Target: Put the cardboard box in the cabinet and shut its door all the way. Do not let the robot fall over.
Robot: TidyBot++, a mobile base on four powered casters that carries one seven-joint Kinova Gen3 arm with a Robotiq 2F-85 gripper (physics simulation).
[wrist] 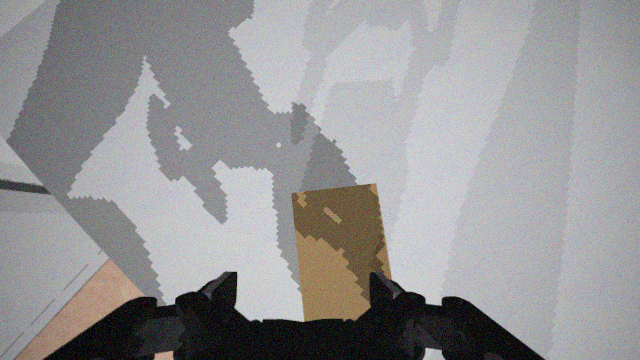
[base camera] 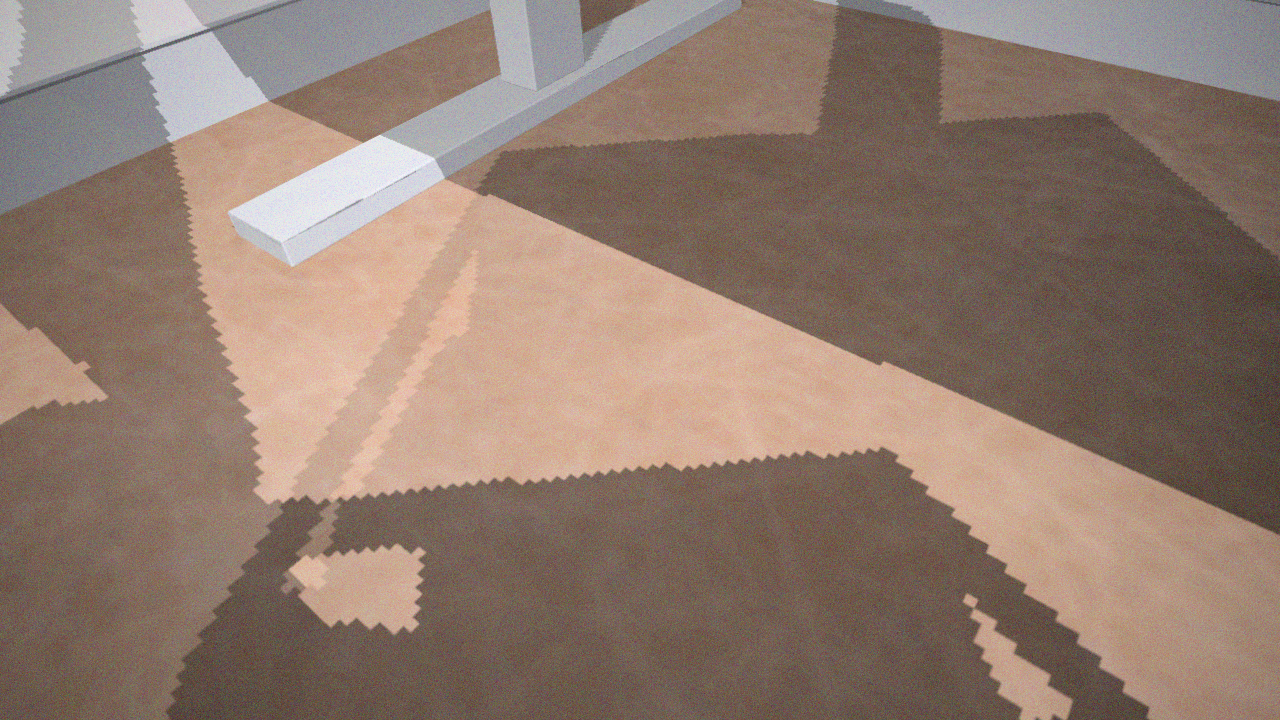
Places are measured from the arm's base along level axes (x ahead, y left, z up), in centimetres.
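Where they show: gripper, fingertip midpoint: (wrist: 304, 287).
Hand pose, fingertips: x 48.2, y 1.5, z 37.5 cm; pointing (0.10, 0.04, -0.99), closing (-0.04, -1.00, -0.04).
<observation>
Things, the pixels of their top centre, and the offset from my fingertips. "spot": a spot on its surface instead. Level surfaces: height alone.
- cardboard box at its top centre: (wrist: 342, 254) dx +2.0, dy -2.6, dz -0.1 cm
- pale grey table top at its surface level: dz -5.1 cm
- upright leg at a spot on its surface: (base camera: 541, 44) spot: dx +35.8, dy +2.7, dz -70.3 cm
- brown floor at its surface level: dz -77.1 cm
The cardboard box (wrist: 330, 260) is a brown block on a pale grey table top (wrist: 240, 240), at the lower middle of the wrist view. Its near end is hidden behind my gripper's palm. My gripper (wrist: 304, 287) is open and empty. It is over the near part of the box, seen from above. The box lies right of the midline between the fingers, and the right fingertip overlaps its right edge in the view. How high the fingers stand above the box I cannot tell. The cabinet and its door cannot be made out with certainty in either view.
A pale table foot (base camera: 331, 192) with an upright leg (base camera: 541, 44) stands on the brown floor (base camera: 626, 331) in the base camera view. Grey walls or panels run along the back left and back right. The table's edge crosses the left of the wrist view.
</observation>
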